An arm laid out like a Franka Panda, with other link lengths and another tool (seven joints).
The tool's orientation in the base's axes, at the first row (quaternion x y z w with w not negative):
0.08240, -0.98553, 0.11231, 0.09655
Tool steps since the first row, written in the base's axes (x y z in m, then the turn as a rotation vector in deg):
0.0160, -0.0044, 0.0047, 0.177, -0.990, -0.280
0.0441, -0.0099, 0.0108, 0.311, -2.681, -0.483
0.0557, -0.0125, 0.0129, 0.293, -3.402, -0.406
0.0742, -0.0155, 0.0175, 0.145, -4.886, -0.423
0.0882, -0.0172, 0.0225, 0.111, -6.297, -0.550
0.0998, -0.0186, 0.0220, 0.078, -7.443, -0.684
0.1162, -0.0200, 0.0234, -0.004, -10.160, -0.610
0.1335, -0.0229, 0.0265, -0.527, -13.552, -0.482
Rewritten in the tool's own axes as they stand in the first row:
-0.0139, -0.0081, -0.0062, -0.090, -0.927, 0.472
-0.0390, -0.0199, -0.0156, -0.025, -2.535, 1.045
-0.0495, -0.0249, -0.0189, 0.110, -3.241, 1.145
-0.0660, -0.0322, -0.0258, 0.459, -4.636, 1.539
-0.0782, -0.0374, -0.0326, 0.664, -5.960, 2.001
-0.0894, -0.0408, -0.0338, 0.829, -7.028, 2.407
-0.1048, -0.0454, -0.0376, 1.306, -9.640, 2.995
-0.1204, -0.0520, -0.0428, 2.317, -12.830, 3.767

